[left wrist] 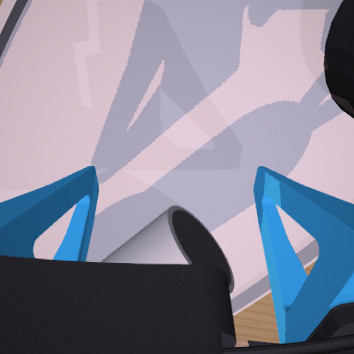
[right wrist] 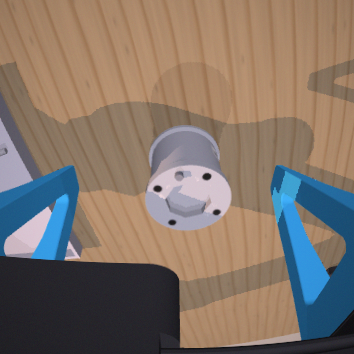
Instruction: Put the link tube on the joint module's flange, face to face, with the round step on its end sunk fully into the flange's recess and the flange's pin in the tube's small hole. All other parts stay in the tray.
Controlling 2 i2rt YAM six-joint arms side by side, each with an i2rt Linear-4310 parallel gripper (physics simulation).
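Frame: origin at the left arm's base, x right, y ahead, z up, level; millimetres.
Seen in the pictures: left gripper, fingertip midpoint: (left wrist: pixel 175 177); right gripper, fingertip midpoint: (right wrist: pixel 174 176).
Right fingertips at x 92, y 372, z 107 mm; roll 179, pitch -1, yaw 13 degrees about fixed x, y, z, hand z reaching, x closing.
Observation:
A point is followed by its place in that frame.
A pale grey tube (left wrist: pixel 147 246) @[z 34, x -317, y 160 mm], which looks like the link tube, lies in the tray (left wrist: pixel 45 130) @[z 4, x -332, y 218 mm] (right wrist: pixel 26 152) @[z 5, x -27, y 297 mm], its dark open end towards the right in the left wrist view. The palm housing hides the rest of it. My left gripper (left wrist: pixel 175 177) @[z 10, x -295, y 169 mm] is open and empty, with the tube's visible end low between its spread fingers. The joint module (right wrist: pixel 186 150) @[z 37, x 109, y 347 mm] stands upright on the table; its round flange (right wrist: pixel 160 209) shows a many-sided recess, a small pin (right wrist: pixel 179 175) @[z 64, x 103, y 342 mm] and several dark holes. My right gripper (right wrist: pixel 174 176) @[z 107, x 92, y 372 mm] is open and empty, its fingers apart on either side of the module.
A black rounded object (left wrist: pixel 342 60) @[z 17, x -210, y 188 mm] is at the upper right edge of the left wrist view. The wooden table (left wrist: pixel 256 320) @[z 0, x -314, y -51 mm] (right wrist: pixel 270 55) @[z 0, x 158, y 422 mm] shows beyond the tray wall. A small grey part (right wrist: pixel 3 150) @[z 9, x -48, y 298 mm] shows in the tray at the left edge of the right wrist view.

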